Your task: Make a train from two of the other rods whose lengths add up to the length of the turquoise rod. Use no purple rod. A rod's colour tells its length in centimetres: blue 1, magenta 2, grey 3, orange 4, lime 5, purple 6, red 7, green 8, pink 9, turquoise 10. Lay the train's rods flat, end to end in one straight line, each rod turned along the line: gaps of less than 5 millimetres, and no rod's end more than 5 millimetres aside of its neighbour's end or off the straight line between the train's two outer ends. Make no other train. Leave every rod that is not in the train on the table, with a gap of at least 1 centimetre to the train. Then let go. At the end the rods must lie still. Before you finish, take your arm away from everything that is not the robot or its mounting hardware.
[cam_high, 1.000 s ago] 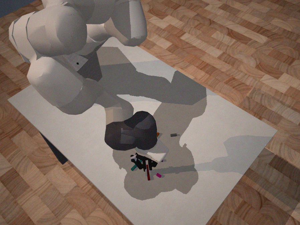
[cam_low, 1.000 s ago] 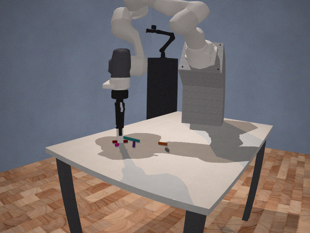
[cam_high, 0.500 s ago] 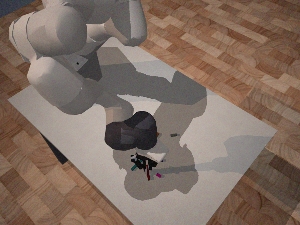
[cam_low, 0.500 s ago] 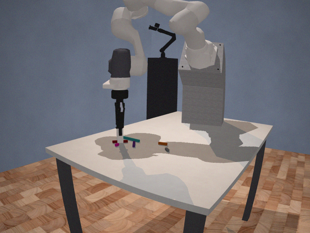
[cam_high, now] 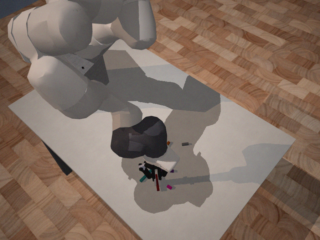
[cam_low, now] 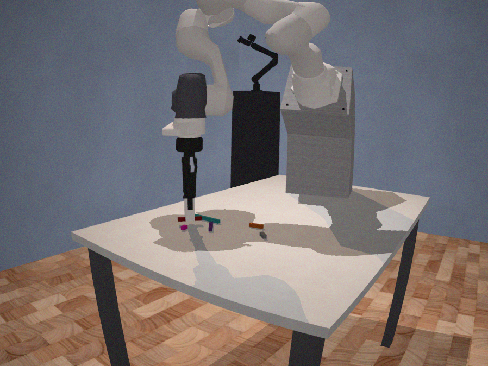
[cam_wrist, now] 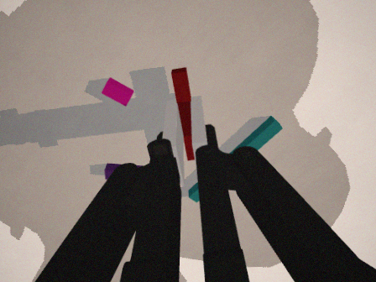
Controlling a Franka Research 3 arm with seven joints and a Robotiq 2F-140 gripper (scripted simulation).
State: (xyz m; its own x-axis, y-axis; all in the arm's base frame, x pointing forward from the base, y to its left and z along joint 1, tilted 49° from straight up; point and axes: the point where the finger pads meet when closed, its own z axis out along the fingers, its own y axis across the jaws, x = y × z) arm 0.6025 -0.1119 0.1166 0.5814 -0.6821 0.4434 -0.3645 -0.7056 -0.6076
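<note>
My hand is 60 mm past the grey rod, 220 mm to the right of it and 40 mm above it. Round my hand: magenta rod: 50 mm ahead, 30 mm to the left, 40 mm below; then turquoise rod: 60 mm behind, 40 mm below; then red rod: 30 mm below.
</note>
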